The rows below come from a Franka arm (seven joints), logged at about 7 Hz.
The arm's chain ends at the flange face. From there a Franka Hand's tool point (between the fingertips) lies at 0.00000 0.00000 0.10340 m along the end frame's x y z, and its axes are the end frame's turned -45 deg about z.
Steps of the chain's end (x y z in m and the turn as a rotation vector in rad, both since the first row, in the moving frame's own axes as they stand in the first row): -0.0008, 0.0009, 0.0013, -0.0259, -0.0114, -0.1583; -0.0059, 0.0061, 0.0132, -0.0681, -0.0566, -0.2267; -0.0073, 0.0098, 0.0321, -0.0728, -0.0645, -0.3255; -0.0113, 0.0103, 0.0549, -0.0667, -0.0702, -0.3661
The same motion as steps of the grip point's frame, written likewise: -0.0038, 0.0013, 0.0013, -0.0103, -0.0264, -0.1583; -0.0174, 0.0020, 0.0128, -0.0081, -0.0882, -0.2267; -0.0218, 0.0040, 0.0316, -0.0059, -0.0971, -0.3255; -0.0251, 0.0009, 0.0544, 0.0025, -0.0968, -0.3661
